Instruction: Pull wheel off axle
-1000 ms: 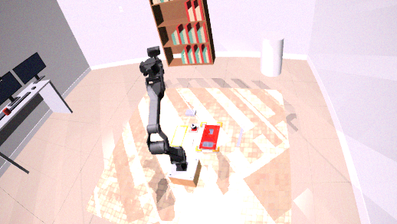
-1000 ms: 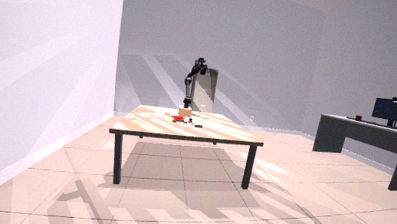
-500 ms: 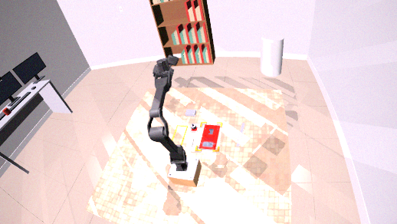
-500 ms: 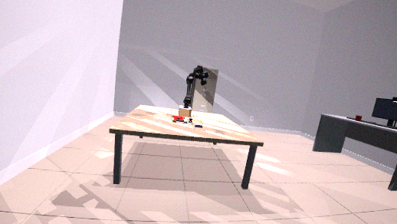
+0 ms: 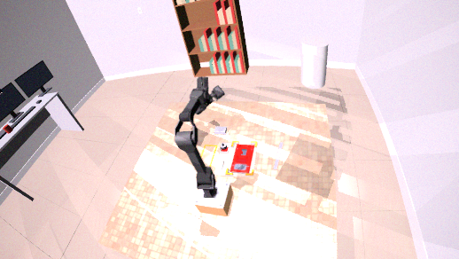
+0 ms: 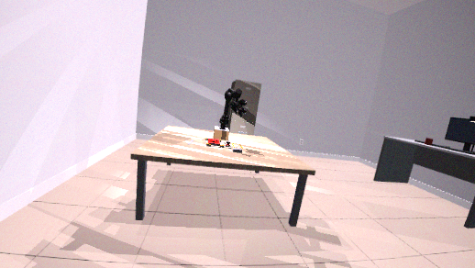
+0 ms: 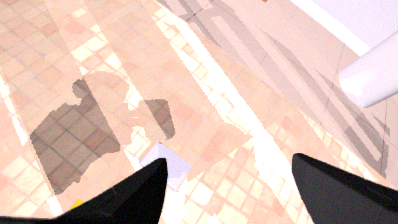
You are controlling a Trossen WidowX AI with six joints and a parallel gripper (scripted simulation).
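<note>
Now: gripper tip 10 cm past the wheel, 4 cm to the left of it and 27 cm above it. Also, from my gripper tip: thin pale rod: 15 cm behind, 37 cm to the right, 31 cm below; then white block: 6 cm ahead, 1 cm to the left, 29 cm below.
</note>
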